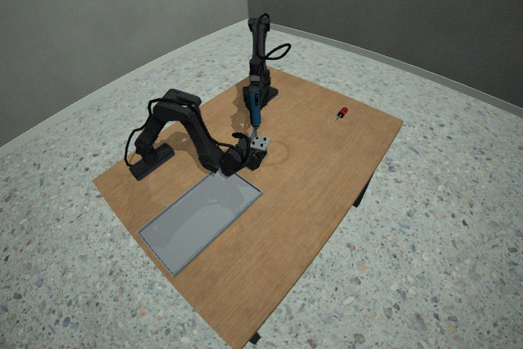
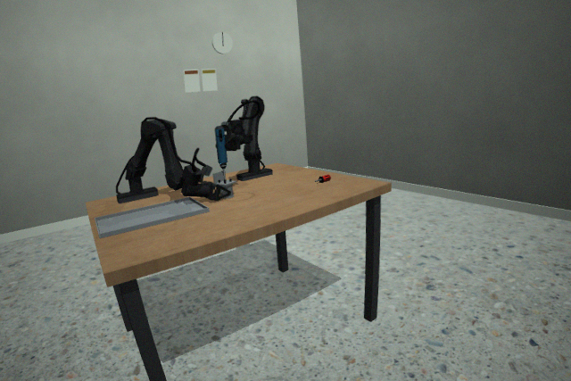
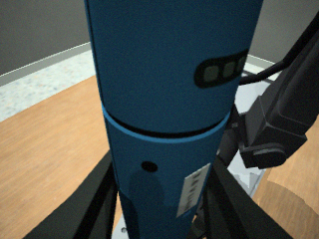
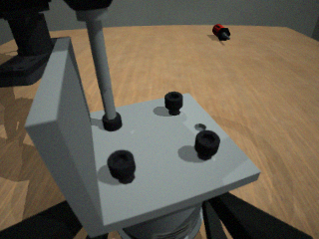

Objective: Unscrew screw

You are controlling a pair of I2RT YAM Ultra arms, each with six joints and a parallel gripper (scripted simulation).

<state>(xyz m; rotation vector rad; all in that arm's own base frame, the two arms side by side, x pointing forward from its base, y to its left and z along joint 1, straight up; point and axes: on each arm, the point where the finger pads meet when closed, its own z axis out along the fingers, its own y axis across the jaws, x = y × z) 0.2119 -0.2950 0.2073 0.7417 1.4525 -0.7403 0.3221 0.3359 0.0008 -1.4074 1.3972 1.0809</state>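
Right now the joint module is 1 cm above my right hand. From my right hand the other things lie so: grey L-shaped bracket: 5 cm above; then flat grey tray: 35 cm to the right, 7 cm ahead, 2 cm below; then screw: 4 cm above, 2 cm behind, 1 cm to the left.
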